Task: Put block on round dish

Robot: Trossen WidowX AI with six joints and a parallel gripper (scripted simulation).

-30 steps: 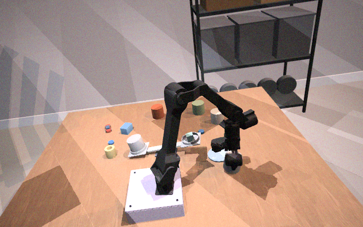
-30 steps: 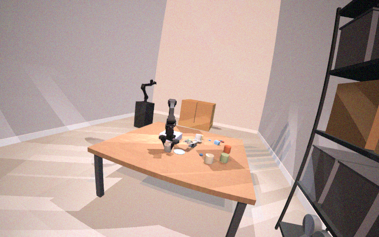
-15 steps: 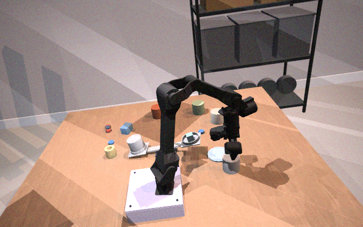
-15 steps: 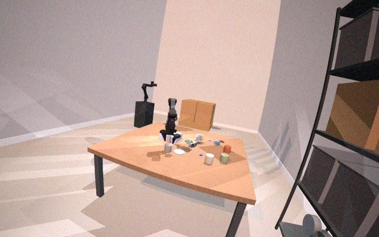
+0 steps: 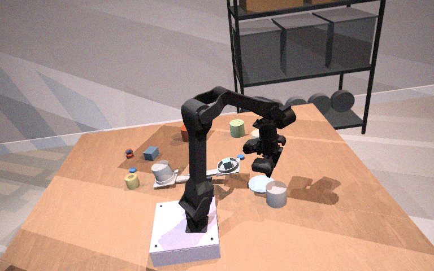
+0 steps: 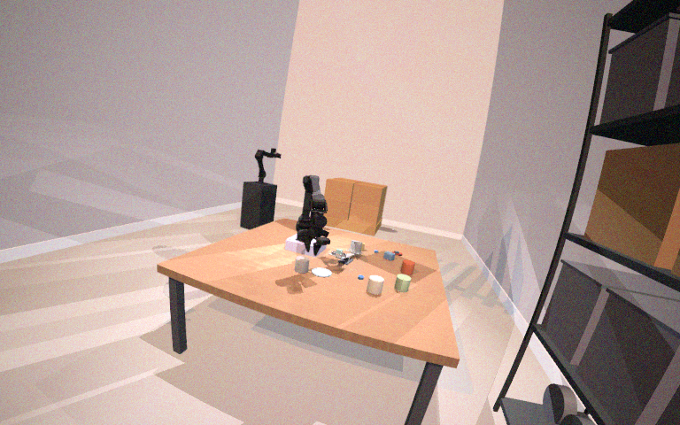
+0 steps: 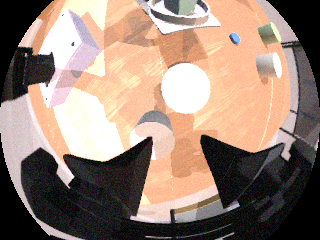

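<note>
The teal block is 8 cm ahead of my gripper tip, 16 cm to the left of it and 1 cm below it. Also, from my gripper tip: round dish 5 cm ahead, 3 cm to the left, 9 cm below; then beige cylinder 33 cm ahead, 4 cm to the left, 6 cm below; then green cylinder 43 cm ahead, 14 cm to the left, 6 cm below.
</note>
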